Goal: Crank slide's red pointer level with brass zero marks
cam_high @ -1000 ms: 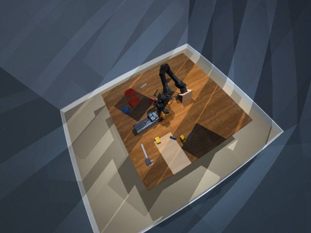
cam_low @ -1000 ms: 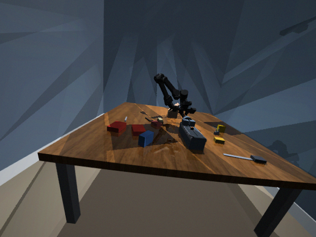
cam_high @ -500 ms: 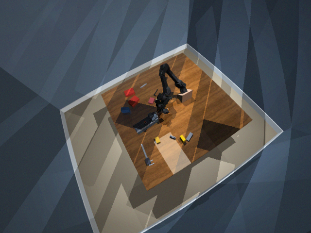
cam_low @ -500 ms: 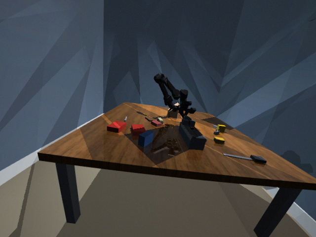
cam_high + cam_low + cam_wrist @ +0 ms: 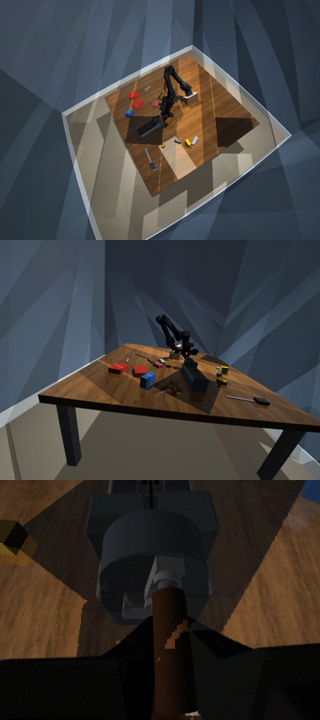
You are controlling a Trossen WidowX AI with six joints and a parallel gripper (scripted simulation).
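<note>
Now: gripper tip 20 mm past the brown crank handle and 20 mm below it. Also, from my gripper tip: pink block: 10 mm behind, 220 mm to the right, 80 mm below; then ochre block: 120 mm ahead, 250 mm to the left, 80 mm below; then red pointer: 160 mm ahead, 40 mm to the left, 10 mm below.
</note>
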